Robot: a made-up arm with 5 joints.
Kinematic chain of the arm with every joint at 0, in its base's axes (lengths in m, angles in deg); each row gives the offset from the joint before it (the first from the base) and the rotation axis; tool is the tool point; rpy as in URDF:
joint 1: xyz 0 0 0.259 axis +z
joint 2: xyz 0 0 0 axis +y
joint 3: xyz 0.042 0 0.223 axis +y
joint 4: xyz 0.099 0 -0.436 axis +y
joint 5: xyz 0.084 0 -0.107 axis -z
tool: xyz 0 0 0 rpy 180 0 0
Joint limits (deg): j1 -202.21..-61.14 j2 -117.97..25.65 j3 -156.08..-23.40 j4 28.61..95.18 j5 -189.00..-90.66
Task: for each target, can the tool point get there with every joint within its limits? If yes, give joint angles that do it. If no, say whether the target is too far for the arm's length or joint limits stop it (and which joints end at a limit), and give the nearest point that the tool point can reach.
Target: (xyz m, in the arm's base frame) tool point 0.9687 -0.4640 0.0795
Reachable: no: too far | nearest point 0.7395 -0.3019 0.1253 | short by 0.284 m
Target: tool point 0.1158 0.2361 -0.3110
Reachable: no: joint limits stop it (at a limit: joint 1, joint 2, joint 3) | nearest point -0.1248 0.0509 -0.1067 | short by 0.366 m
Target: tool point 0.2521 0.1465 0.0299
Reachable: no: joint limits stop it (at a limit: joint 1, joint 2, joint 3, joint 4) | nearest point 0.0479 -0.0869 -0.0672 | short by 0.325 m
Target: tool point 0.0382 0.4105 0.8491
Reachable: yes | joints -95.31 -75.13 -127.21 81.92 -156.54
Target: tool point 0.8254 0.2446 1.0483
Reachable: no: too far | nearest point 0.5723 0.1696 0.8063 | short by 0.358 m
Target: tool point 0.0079 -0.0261 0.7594
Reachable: yes | joints -73.23 -100.46 -48.38 63.38 -169.51
